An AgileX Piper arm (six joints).
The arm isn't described. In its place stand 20 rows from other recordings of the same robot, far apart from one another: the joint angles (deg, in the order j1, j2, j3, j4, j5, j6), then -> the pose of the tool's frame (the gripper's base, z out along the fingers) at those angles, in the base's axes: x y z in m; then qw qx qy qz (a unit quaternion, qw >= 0).
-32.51, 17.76, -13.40, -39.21, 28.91, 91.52 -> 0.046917 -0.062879 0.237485 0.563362 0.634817 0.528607 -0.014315
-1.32, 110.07, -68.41, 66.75, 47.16, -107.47 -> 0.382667 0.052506 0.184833 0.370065 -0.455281 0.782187 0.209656
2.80, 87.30, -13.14, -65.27, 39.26, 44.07 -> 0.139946 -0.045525 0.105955 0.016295 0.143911 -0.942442 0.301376
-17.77, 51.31, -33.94, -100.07, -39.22, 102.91 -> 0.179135 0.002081 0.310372 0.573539 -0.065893 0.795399 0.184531
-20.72, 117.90, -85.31, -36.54, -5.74, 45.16 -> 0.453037 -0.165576 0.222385 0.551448 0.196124 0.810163 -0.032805
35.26, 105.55, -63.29, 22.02, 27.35, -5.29 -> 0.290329 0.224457 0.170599 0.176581 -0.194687 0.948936 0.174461
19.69, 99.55, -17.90, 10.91, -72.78, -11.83 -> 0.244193 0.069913 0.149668 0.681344 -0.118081 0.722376 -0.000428
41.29, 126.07, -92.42, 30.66, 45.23, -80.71 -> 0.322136 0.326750 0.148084 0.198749 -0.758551 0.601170 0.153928
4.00, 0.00, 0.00, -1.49, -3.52, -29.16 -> 0.055332 0.004015 0.218830 0.737379 -0.194918 0.622873 -0.174094
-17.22, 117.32, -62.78, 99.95, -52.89, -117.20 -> 0.331716 -0.177643 0.129734 0.104769 0.151437 0.866785 -0.463438
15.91, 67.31, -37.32, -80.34, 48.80, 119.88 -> 0.223077 -0.006600 0.276681 0.541207 0.379080 0.743417 -0.103561
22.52, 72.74, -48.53, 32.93, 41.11, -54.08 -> 0.214157 0.124006 0.272396 0.300194 -0.449996 0.825860 0.159194
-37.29, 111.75, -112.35, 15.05, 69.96, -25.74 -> 0.353170 -0.241043 0.338197 0.255418 0.113649 0.960119 -0.004214
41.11, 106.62, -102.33, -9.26, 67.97, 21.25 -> 0.312862 0.255007 0.324803 0.209159 -0.183220 0.959967 0.033850
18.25, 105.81, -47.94, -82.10, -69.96, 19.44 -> 0.268990 0.177864 0.179772 0.514091 -0.625256 0.454638 0.371577
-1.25, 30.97, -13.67, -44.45, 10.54, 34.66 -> 0.112002 -0.014104 0.238804 0.566065 -0.020571 0.817384 -0.105032
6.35, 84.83, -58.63, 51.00, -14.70, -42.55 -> 0.341942 0.019996 0.319249 0.632075 0.070320 0.771709 -0.000632
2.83, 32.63, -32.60, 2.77, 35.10, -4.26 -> 0.109336 0.007937 0.305783 0.499079 -0.043386 0.865328 0.015685
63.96, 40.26, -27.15, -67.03, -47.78, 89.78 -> -0.000856 0.139588 0.338753 0.329107 -0.435321 0.463529 0.698087
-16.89, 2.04, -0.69, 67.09, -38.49, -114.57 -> 0.020895 -0.060865 0.236065 0.546345 0.067834 0.591281 -0.589316
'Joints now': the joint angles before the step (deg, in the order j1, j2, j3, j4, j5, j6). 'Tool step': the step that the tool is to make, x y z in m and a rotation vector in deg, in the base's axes. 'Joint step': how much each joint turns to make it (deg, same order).
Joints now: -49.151 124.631 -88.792 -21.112 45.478 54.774
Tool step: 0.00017 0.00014 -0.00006 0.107 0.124 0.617
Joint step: 0.000 -0.001 0.002 0.195 -0.036 -0.759
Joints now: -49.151 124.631 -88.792 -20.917 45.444 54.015
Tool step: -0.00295 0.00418 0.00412 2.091 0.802 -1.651
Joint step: 0.000 -0.717 0.001 1.494 3.006 0.000
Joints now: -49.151 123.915 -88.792 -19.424 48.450 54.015
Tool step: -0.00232 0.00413 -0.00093 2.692 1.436 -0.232
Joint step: 0.000 -0.034 -0.001 1.621 2.809 -1.427
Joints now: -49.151 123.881 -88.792 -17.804 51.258 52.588
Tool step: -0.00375 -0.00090 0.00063 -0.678 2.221 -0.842
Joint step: 0.000 -0.001 0.002 -2.500 1.473 1.762
